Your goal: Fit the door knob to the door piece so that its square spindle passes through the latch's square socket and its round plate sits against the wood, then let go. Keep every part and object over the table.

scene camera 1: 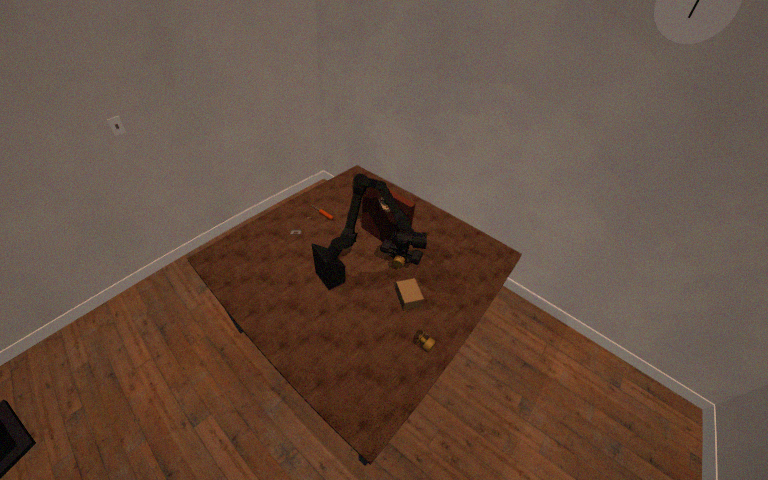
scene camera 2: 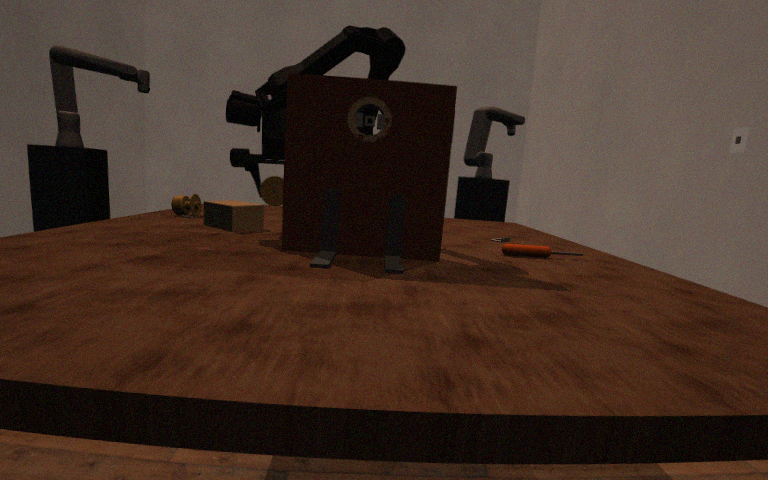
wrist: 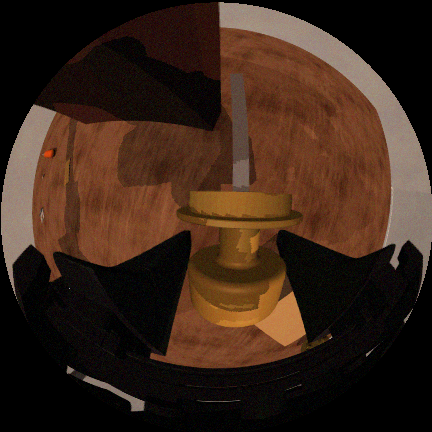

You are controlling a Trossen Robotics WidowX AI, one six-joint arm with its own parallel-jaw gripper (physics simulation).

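Pixels of known places: gripper, fingertip midpoint: (scene camera 1: 400,260) (scene camera 2: 275,197) (wrist: 235,236); arm's base, origin of the base link: (scene camera 1: 329,256).
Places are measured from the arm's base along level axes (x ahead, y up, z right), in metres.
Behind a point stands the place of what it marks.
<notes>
The door piece (scene camera 1: 403,201) @[x 0.333, y 0.156, z 0.197 m] (scene camera 2: 325,169) @[x 0.365, y -0.008, z 0.180 m] (wrist: 185,30) is an upright dark red-brown board on two metal feet. A round hole near its top shows the latch's square socket (scene camera 2: 369,121). My gripper (scene camera 1: 400,258) @[x 0.197, y -0.076, z 0.266 m] (wrist: 235,236) @[x 0.197, y -0.076, z 0.266 m] is shut on a brass door knob (scene camera 1: 398,262) @[x 0.154, y -0.047, z 0.269 m] (scene camera 2: 272,191) @[x 0.225, y -0.061, z 0.272 m] (wrist: 237,295) @[x 0.182, y -0.034, z 0.264 m], with a finger on each side of it. The knob is held above the table, beside and lower than the socket, apart from the door piece. Its long square spindle (wrist: 240,125) @[x 0.260, y -0.054, z 0.265 m] points to the top of the wrist view, right of the board's edge. The far finger is hidden in scene camera 2.
A second brass knob (scene camera 1: 425,341) @[x -0.122, y -0.123, z 0.512 m] (scene camera 2: 185,204) @[x -0.108, y -0.130, z 0.516 m] lies near the table edge (scene camera 1: 430,390) @[x -0.285, y -0.165, z 0.595 m]. A tan block (scene camera 1: 410,292) @[x 0.064, y -0.104, z 0.372 m] (scene camera 2: 233,216) @[x 0.147, y -0.128, z 0.358 m] (wrist: 286,322) @[x 0.072, y -0.104, z 0.346 m] stands near the gripper. An orange screwdriver (scene camera 1: 325,214) @[x 0.375, y -0.142, z -0.272 m] (scene camera 2: 526,250) @[x 0.394, y -0.148, z -0.265 m] and a small metal plate (scene camera 1: 295,232) @[x 0.190, y -0.162, z -0.353 m] lie across the table.
</notes>
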